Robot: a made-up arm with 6 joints. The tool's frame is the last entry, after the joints. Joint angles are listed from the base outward.
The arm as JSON. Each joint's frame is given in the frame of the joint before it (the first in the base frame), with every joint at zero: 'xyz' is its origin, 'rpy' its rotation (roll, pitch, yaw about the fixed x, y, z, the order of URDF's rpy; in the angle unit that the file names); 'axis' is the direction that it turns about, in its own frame. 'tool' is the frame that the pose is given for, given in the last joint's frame.
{
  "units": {
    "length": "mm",
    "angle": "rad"
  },
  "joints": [
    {
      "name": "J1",
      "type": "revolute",
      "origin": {
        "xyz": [
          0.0,
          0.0,
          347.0
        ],
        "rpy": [
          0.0,
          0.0,
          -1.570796
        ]
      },
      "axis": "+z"
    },
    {
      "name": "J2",
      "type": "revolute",
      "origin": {
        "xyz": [
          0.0,
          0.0,
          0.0
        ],
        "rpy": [
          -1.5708,
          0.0,
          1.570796
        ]
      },
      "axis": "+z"
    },
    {
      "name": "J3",
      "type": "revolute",
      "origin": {
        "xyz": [
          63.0,
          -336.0,
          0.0
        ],
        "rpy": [
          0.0,
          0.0,
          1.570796
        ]
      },
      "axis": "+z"
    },
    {
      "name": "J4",
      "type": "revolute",
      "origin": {
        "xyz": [
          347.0,
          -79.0,
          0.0
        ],
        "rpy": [
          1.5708,
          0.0,
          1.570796
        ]
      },
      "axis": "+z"
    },
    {
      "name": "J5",
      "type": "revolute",
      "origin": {
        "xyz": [
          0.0,
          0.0,
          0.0
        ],
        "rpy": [
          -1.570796,
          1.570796,
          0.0
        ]
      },
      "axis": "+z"
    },
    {
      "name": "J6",
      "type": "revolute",
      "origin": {
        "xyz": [
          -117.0,
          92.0,
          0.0
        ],
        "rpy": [
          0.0,
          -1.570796,
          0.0
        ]
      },
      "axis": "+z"
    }
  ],
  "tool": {
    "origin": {
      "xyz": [
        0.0,
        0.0,
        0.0
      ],
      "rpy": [
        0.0,
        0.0,
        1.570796
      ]
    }
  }
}
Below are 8 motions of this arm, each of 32 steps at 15 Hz.
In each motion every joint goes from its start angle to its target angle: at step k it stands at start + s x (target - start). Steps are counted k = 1, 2, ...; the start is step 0. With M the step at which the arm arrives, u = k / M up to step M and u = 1 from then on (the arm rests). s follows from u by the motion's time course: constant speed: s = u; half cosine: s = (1 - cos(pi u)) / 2; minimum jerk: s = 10 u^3 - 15 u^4 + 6 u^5.
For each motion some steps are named. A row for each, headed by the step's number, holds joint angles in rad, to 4 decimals.
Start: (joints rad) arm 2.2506 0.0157 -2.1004 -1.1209 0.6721 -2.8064
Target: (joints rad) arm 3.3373 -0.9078 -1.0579 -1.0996 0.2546 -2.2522
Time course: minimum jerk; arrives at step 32
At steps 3, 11, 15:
3: 2.2583 0.0091 -2.0930 -1.1207 0.6691 -2.8025
11: 2.4957 -0.1926 -1.8653 -1.1161 0.5779 -2.6814
15: 2.7304 -0.3921 -1.6401 -1.1115 0.4877 -2.5617

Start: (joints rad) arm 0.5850 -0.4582 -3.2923 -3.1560 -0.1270 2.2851
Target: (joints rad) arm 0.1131 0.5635 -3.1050 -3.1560 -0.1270 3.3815
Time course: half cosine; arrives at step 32
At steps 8, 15, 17, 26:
8: 0.5159 -0.3086 -3.2649 -3.1560 -0.1270 2.4457
15: 0.3722 0.0026 -3.2078 -3.1560 -0.1270 2.7796
17: 0.3259 0.1027 -3.1895 -3.1560 -0.1270 2.8870
26: 0.1529 0.4774 -3.1208 -3.1560 -0.1270 3.2891

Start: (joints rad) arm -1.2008 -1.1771 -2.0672 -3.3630 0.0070 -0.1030
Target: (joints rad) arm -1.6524 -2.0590 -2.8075 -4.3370 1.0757 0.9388
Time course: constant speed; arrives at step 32
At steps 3, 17, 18, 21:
3: -1.2431 -1.2598 -2.1366 -3.4543 0.1072 -0.0053
17: -1.4407 -1.6456 -2.4605 -3.8804 0.5747 0.4505
18: -1.4548 -1.6732 -2.4836 -3.9109 0.6081 0.4830
21: -1.4972 -1.7558 -2.5530 -4.0022 0.7083 0.5807

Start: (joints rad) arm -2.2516 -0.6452 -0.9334 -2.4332 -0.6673 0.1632
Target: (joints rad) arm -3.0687 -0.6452 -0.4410 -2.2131 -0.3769 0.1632
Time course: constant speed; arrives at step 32
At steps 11, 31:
11: -2.5325 -0.6452 -0.7641 -2.3575 -0.5675 0.1632
31: -3.0432 -0.6452 -0.4564 -2.2200 -0.3860 0.1632

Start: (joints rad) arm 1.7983 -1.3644 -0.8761 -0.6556 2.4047 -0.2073
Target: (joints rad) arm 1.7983 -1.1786 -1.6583 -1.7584 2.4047 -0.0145
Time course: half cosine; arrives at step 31
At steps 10, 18, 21, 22, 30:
10: 1.7983 -1.3206 -1.0603 -0.9153 2.4047 -0.1619
18: 1.7983 -1.2482 -1.3652 -1.3452 2.4047 -0.0867
21: 1.7983 -1.2224 -1.4741 -1.4987 2.4047 -0.0599
22: 1.7983 -1.2146 -1.5066 -1.5445 2.4047 -0.0519
30: 1.7983 -1.1791 -1.6563 -1.7556 2.4047 -0.0150

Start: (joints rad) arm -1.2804 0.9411 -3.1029 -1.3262 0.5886 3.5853
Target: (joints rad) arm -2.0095 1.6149 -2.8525 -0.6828 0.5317 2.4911
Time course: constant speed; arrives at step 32
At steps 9, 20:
9: -1.4855 1.1306 -3.0325 -1.1452 0.5726 3.2776
20: -1.7361 1.3622 -2.9464 -0.9241 0.5530 2.9014

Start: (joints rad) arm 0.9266 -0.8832 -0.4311 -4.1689 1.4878 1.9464
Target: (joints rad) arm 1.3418 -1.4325 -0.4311 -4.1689 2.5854 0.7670
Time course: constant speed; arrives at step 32
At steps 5, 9, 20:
5: 0.9915 -0.9690 -0.4311 -4.1689 1.6593 1.7621
9: 1.0434 -1.0377 -0.4311 -4.1689 1.7965 1.6147
20: 1.1861 -1.2265 -0.4311 -4.1689 2.1738 1.2093

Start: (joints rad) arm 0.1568 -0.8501 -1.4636 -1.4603 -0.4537 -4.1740
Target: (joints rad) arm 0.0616 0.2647 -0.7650 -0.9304 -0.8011 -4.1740
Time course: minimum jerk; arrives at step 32
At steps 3, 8, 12, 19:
3: 0.1561 -0.8422 -1.4586 -1.4565 -0.4562 -4.1740
8: 0.1469 -0.7347 -1.3913 -1.4054 -0.4897 -4.1740
12: 0.1306 -0.5433 -1.2713 -1.3145 -0.5493 -4.1740
19: 0.0929 -0.1013 -0.9943 -1.1044 -0.6871 -4.1740

